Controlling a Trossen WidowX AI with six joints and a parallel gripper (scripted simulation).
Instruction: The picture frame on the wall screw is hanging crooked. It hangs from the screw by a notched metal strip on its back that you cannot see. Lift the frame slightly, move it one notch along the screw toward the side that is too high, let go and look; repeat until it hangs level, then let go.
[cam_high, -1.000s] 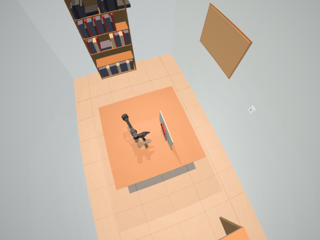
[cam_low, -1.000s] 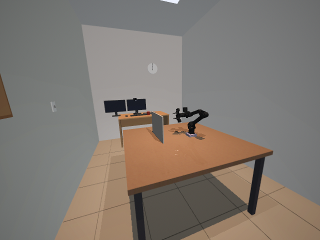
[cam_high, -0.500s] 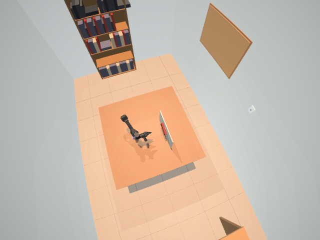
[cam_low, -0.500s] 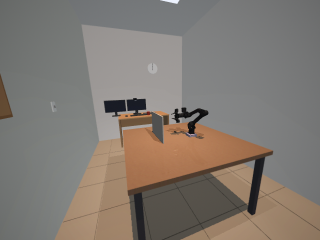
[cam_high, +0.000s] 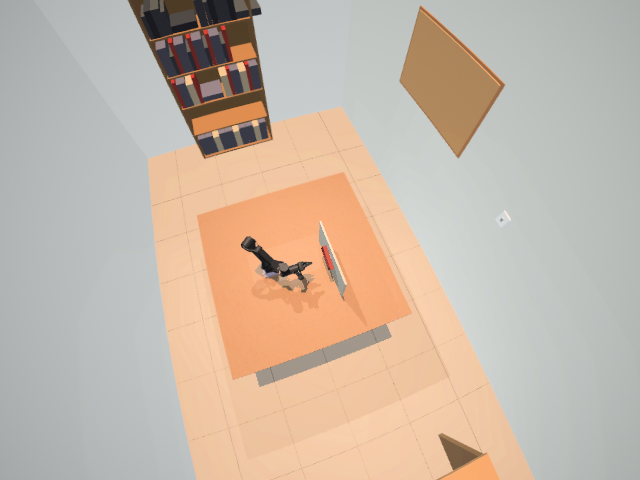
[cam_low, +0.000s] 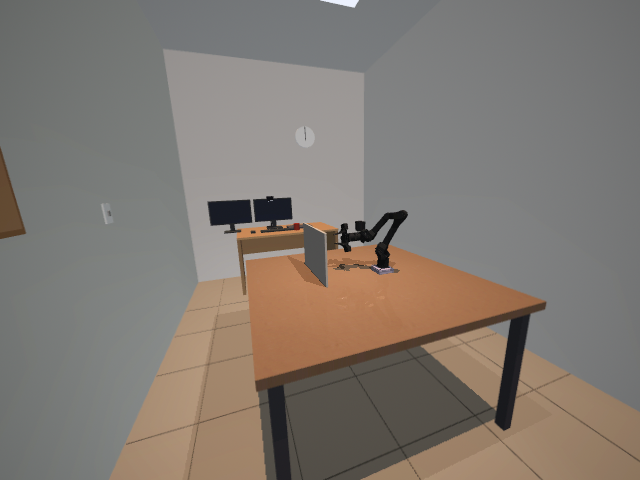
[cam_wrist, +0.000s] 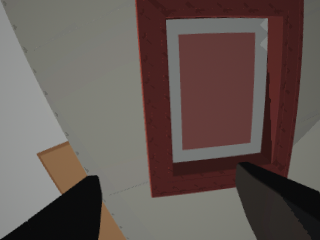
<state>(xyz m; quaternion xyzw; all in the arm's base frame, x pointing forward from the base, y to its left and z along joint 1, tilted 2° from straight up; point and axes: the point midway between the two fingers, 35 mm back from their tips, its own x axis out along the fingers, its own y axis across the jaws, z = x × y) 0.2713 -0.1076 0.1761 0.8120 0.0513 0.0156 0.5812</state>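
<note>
Now: gripper tip 12 cm short of the red picture frame, 5 cm above it and 3 cm to the right of it. Also, from my gripper tip: grey wall panel 13 cm ahead, 6 cm below, 1 cm to the left.
</note>
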